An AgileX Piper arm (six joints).
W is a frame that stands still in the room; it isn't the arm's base.
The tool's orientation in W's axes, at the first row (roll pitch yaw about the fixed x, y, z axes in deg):
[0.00, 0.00, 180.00]
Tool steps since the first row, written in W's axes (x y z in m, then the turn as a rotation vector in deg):
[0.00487, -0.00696, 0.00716, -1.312, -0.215, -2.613]
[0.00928, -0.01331, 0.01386, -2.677, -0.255, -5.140]
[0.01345, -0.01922, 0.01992, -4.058, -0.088, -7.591]
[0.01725, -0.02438, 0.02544, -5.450, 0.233, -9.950]
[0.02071, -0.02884, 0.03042, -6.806, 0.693, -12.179]
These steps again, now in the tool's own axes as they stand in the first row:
[-0.00487, 0.00696, 0.00716, 1.312, 0.215, -2.613]
[-0.00928, 0.01331, 0.01386, 2.677, 0.255, -5.140]
[-0.01345, 0.01922, 0.01992, 4.058, 0.088, -7.591]
[-0.01725, 0.02438, 0.02544, 5.450, -0.233, -9.950]
[-0.02071, 0.02884, 0.03042, 6.806, -0.693, -12.179]

